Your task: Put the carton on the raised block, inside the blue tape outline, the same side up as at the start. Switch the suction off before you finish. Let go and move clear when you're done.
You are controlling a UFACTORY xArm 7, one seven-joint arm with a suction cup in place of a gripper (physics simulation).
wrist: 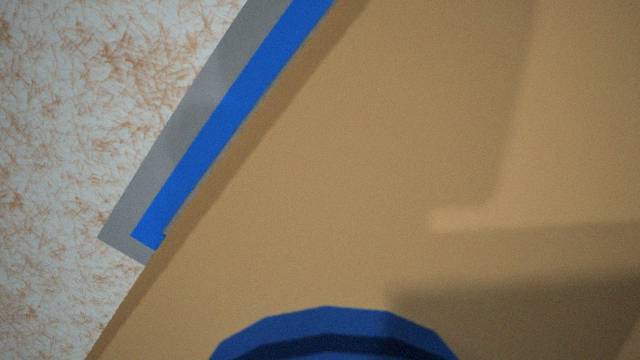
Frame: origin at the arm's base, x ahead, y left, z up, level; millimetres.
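Where they show: end effector, tool point: [328,326].
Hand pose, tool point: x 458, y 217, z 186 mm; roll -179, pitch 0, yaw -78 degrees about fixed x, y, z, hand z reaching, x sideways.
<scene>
Things, the pixels of their top centre, and the offset from my tool point. "spot": a spot on its surface instead.
- tan carton, surface spot: [320,190] spot: dz +13, dx +31, dy +7 mm
- grey raised block, middle of its top: [373,185] dz -117, dx -26, dy -33 mm
- blue tape outline, surface spot: [235,107] spot: dz -117, dx +4, dy +40 mm
The tan carton [320,190] fills most of the wrist view, with its broad top face up and a narrow strip of its side along the left edge. My blue suction cup [332,330] is at the bottom centre, against the carton's top face, and appears to hold it. The grey raised block [197,110] shows left of the carton. A side and one corner of the blue tape outline [235,107] lie on it, beside the carton's edge. The carton's lower left part extends past the block's visible corner. Its underside is hidden, so whether it touches the block cannot be told.
A pale, rust-flecked surface [65,125] shows at the left, lower than the block. Soft shadows fall across the right and lower right of the carton's top.
</scene>
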